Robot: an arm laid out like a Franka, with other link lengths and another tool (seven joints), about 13 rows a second.
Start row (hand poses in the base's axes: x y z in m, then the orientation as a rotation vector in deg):
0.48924, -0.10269, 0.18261, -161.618, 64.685, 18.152
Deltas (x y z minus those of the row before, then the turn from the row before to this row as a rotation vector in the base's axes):
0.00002, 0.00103, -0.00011, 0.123, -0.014, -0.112
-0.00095, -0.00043, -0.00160, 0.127, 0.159, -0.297
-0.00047, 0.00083, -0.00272, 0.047, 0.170, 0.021
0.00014, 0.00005, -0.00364, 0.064, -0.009, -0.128
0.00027, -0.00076, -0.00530, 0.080, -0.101, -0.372
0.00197, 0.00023, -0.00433, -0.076, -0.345, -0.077
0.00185, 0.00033, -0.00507, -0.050, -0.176, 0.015
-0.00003, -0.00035, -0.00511, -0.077, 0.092, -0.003
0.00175, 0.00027, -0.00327, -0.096, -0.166, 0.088
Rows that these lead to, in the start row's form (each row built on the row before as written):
0.48926, -0.10166, 0.18250, -161.436, 64.777, 18.182
0.48831, -0.10209, 0.18090, -161.157, 65.155, 18.449
0.48784, -0.10126, 0.17818, -161.157, 65.137, 18.718
0.48798, -0.10121, 0.17454, -161.016, 65.279, 18.725
0.48825, -0.10197, 0.16924, -160.685, 65.728, 18.588
0.49022, -0.10174, 0.16491, -160.643, 65.799, 18.048
0.49207, -0.10141, 0.15984, -160.667, 65.766, 17.772
0.49204, -0.10176, 0.15473, -160.746, 65.826, 17.867
0.49379, -0.10149, 0.15146, -160.859, 65.718, 17.589

